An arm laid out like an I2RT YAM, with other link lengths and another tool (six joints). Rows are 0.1 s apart.
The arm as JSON. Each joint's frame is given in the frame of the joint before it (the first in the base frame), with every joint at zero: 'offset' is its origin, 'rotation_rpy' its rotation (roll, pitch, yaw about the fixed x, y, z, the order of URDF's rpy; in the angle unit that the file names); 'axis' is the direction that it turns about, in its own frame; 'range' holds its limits. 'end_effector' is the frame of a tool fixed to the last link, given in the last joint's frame.
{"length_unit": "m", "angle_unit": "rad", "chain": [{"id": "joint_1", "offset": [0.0, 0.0, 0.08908], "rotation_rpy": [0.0, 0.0, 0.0], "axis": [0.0, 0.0, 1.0], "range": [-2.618, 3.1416]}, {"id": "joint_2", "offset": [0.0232, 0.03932, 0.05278], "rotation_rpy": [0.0, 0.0, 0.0], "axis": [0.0, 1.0, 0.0], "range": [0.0, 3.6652]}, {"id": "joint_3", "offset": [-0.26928, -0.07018, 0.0], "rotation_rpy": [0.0, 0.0, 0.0], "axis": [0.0, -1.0, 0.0], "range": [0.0, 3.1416]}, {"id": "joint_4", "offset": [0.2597, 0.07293, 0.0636], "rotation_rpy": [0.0, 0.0, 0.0], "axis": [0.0, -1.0, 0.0], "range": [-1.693, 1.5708]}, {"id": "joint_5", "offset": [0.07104, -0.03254, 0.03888], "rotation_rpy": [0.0, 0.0, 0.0], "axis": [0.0, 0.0, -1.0], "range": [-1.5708, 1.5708]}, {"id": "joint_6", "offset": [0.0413, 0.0, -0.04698], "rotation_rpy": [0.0, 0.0, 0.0], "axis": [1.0, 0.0, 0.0], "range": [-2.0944, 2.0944]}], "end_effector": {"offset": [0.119, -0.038, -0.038], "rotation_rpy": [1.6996, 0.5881, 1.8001]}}
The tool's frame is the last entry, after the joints.
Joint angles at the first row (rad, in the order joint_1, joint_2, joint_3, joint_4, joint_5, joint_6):
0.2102, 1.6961, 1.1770, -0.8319, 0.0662, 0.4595
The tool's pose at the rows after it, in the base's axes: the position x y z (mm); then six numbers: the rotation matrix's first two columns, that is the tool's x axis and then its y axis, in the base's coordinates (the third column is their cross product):
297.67, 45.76, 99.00, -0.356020, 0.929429, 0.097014, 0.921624, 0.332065, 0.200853
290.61, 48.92, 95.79, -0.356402, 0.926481, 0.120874, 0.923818, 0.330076, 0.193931
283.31, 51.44, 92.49, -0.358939, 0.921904, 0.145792, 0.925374, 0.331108, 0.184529
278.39, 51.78, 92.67, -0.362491, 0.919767, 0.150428, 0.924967, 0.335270, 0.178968
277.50, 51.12, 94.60, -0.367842, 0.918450, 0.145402, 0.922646, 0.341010, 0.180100
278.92, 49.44, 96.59, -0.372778, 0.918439, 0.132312, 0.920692, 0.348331, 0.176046
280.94, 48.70, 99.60, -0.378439, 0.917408, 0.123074, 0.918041, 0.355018, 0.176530
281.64, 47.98, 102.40, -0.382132, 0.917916, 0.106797, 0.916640, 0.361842, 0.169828
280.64, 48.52, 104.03, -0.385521, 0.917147, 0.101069, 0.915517, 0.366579, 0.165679
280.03, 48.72, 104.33, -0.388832, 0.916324, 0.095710, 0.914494, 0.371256, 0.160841
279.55, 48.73, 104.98, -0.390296, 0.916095, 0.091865, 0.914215, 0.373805, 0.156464
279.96, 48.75, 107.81, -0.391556, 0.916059, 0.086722, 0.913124, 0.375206, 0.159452
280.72, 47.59, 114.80, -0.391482, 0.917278, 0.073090, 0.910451, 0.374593, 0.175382
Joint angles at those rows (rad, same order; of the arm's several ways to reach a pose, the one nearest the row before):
0.2102, 1.6810, 1.1634, -0.8406, 0.0631, 0.4673
0.2128, 1.6700, 1.1405, -0.8391, 0.0410, 0.4725
0.2135, 1.6600, 1.1178, -0.8393, 0.0171, 0.4725
0.2163, 1.6477, 1.1051, -0.8450, 0.0130, 0.4711
0.2178, 1.6400, 1.1041, -0.8498, 0.0171, 0.4664
0.2193, 1.6435, 1.1143, -0.8587, 0.0299, 0.4602
0.2209, 1.6450, 1.1270, -0.8678, 0.0381, 0.4545
0.2277, 1.6482, 1.1393, -0.8812, 0.0557, 0.4541
0.2339, 1.6464, 1.1428, -0.8899, 0.0624, 0.4552
0.2386, 1.6476, 1.1443, -0.8942, 0.0686, 0.4550
0.2416, 1.6486, 1.1472, -0.8999, 0.0732, 0.4553
0.2439, 1.6442, 1.1532, -0.9065, 0.0780, 0.4559
0.2454, 1.6245, 1.1589, -0.9141, 0.0894, 0.4572

